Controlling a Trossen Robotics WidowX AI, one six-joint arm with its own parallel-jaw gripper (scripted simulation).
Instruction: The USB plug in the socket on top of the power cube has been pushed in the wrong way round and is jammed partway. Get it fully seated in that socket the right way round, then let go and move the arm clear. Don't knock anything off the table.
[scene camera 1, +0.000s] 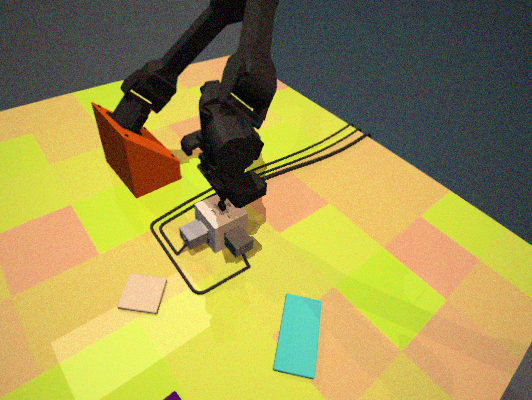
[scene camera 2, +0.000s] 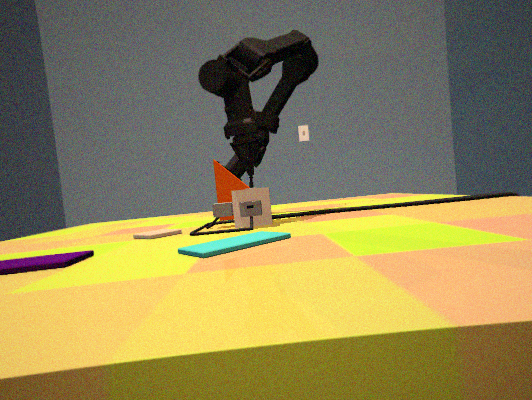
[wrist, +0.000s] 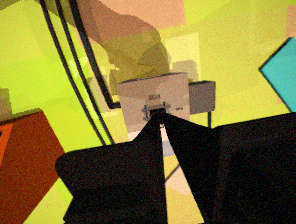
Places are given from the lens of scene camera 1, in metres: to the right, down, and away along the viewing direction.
my gripper (scene camera 1: 223, 197): -0.08, 0.00, 0.66
teal slab (scene camera 1: 296, 354): 0.05, 0.25, 0.56
beige tile (scene camera 1: 142, 293): -0.22, 0.17, 0.60
power cube (scene camera 1: 217, 224): -0.09, 0.05, 0.64
